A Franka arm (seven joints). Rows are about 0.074 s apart.
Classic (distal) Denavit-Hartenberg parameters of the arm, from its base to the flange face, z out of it. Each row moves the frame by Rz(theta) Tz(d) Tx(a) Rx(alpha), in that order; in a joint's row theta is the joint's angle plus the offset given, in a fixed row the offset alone. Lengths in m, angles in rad.
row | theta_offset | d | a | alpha
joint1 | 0 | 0.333 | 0 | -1.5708
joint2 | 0 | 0 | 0 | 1.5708
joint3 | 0 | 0.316 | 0.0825 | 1.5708
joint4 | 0 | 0 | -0.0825 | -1.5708
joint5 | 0 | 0.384 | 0 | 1.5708
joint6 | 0 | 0 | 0.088 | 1.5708
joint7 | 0 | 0.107 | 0 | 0
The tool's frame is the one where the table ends.
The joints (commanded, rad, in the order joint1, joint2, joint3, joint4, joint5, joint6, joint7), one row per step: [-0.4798 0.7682 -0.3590 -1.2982 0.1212 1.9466 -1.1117]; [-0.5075 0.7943 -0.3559 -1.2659 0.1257 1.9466 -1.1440]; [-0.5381 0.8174 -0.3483 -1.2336 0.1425 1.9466 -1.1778]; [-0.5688 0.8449 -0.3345 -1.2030 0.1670 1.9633 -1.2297]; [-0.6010 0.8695 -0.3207 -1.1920 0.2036 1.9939 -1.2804]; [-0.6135 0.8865 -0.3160 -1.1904 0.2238 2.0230 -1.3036]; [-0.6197 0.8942 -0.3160 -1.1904 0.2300 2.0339 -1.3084]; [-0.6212 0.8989 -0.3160 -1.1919 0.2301 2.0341 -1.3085]
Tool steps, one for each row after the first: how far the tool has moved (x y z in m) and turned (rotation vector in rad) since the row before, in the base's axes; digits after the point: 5 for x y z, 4 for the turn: [-0.00594 -0.01492 -0.00461 0.0003 -0.0027 0.0124]; [-0.00560 -0.01404 -0.00331 0.0088 -0.0157 0.0090]; [-0.00272 -0.01244 -0.00685 0.0093 -0.0296 0.0292]; [-0.00685 -0.01265 -0.01246 0.0152 -0.0372 0.0168]; [-0.00268 -0.00588 -0.01000 0.0005 -0.0212 0.0066]; [-0.00289 -0.00356 -0.00478 -0.0008 -0.0047 -0.0037]; [-0.00146 -0.00045 -0.00414 0.0037 0.0046 -0.0018]
